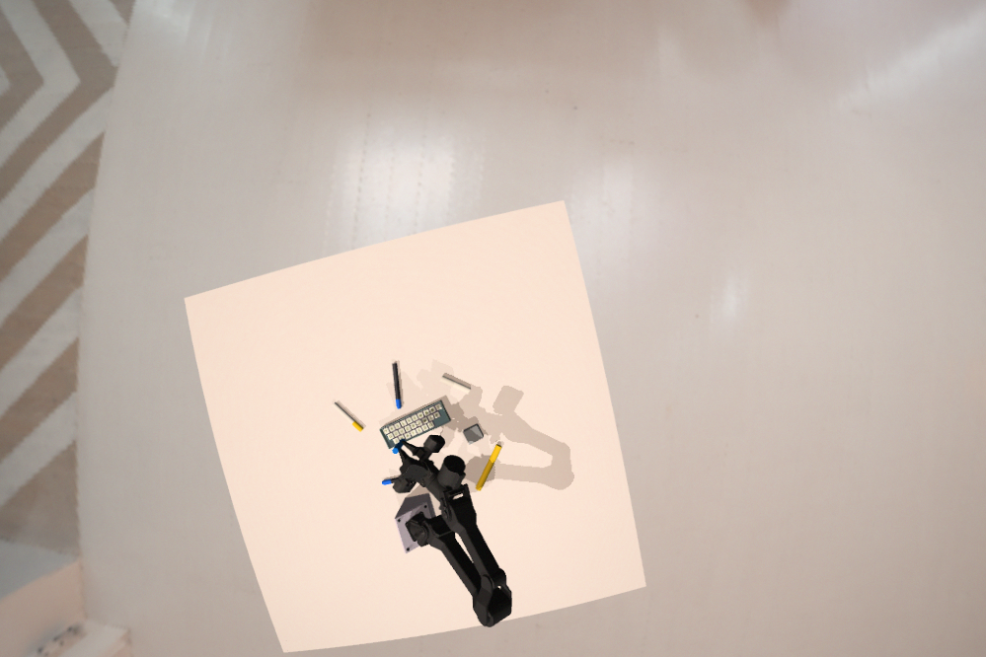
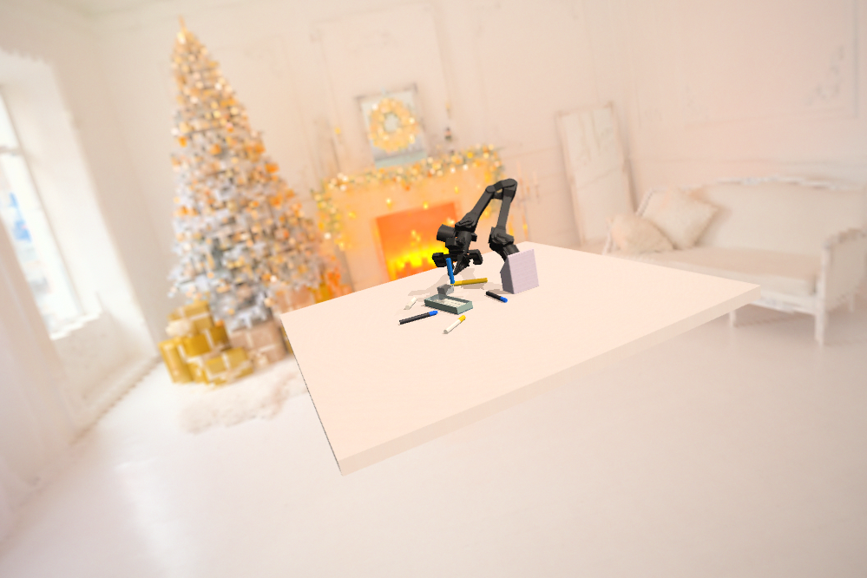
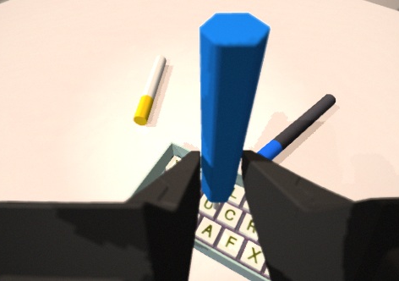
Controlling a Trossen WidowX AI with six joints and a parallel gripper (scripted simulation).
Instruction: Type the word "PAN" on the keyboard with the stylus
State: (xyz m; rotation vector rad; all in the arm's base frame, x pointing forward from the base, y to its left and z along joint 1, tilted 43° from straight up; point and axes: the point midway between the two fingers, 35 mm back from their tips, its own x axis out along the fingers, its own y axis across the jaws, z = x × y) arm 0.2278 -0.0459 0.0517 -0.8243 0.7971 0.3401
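Now: the N key 40 mm ahead of my gripper tip, 80 mm to the right of it and 110 mm below it. The rest, counted from my gripper tip: blue stylus: 20 mm below; white-and-yellow pen: 100 mm ahead, 160 mm to the left, 110 mm below; grey stylus tip: 50 mm below.
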